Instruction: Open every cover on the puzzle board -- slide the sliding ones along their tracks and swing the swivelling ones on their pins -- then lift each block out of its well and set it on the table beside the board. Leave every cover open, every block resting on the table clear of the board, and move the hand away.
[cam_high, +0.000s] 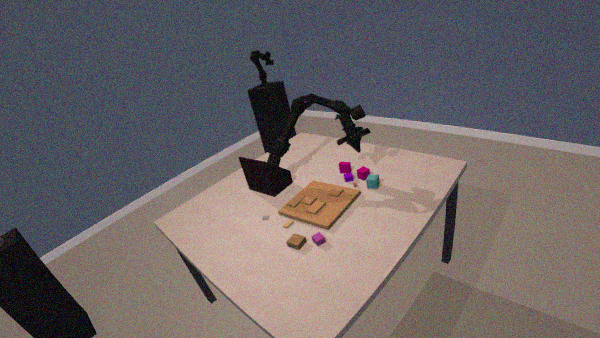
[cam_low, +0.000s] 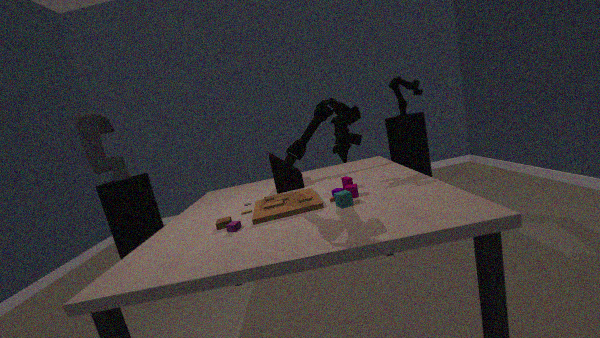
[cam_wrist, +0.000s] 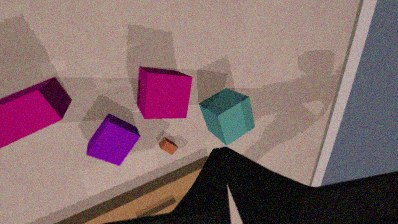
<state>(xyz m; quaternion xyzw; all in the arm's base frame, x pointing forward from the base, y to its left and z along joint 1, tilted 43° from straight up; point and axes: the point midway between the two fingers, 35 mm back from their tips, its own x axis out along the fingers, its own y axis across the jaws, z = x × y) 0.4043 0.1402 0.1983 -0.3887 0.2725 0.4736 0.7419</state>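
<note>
The small orange block is 15 cm below my gripper tip and 8 cm to the right of it. Also, from my gripper tip: magenta block (13 cm below, 1 cm to the left); then brown block (56 cm to the right, 14 cm below, 1 cm behind); then teal block (13 cm below, 9 cm ahead, 6 cm to the right).
</note>
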